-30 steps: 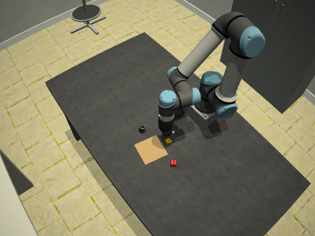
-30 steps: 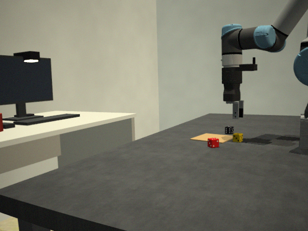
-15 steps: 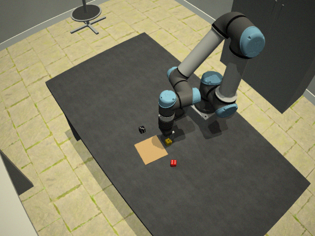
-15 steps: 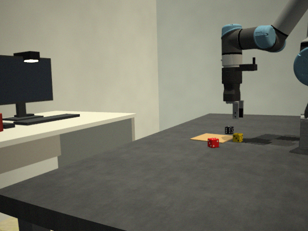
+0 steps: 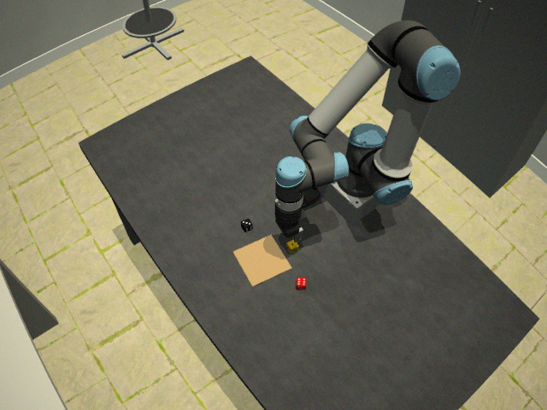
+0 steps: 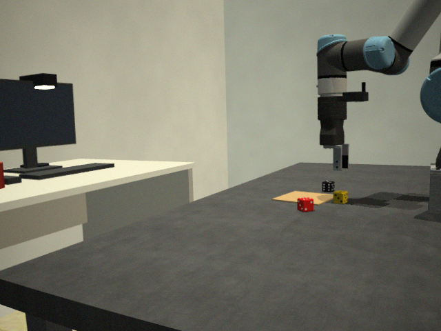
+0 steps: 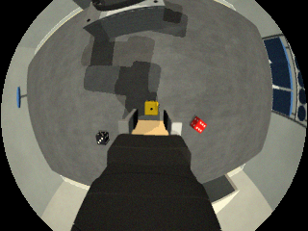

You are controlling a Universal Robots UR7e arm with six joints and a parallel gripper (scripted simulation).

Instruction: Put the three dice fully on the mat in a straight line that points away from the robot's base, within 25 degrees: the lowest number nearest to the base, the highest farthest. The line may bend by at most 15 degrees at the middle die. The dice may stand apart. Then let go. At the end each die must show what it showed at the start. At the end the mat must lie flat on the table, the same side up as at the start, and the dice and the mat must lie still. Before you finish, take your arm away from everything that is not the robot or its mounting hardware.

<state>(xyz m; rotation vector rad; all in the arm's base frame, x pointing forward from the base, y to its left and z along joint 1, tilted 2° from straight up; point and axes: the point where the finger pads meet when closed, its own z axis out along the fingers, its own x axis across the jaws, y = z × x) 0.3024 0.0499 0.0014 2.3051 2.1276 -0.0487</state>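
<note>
The yellow die is 90 mm below my hand. Round my hand: tan mat: 110 mm below, 100 mm ahead, 20 mm to the right; black die: 150 mm to the right, 90 mm below, 80 mm ahead; red die: 130 mm to the left, 90 mm below, 50 mm ahead.
</note>
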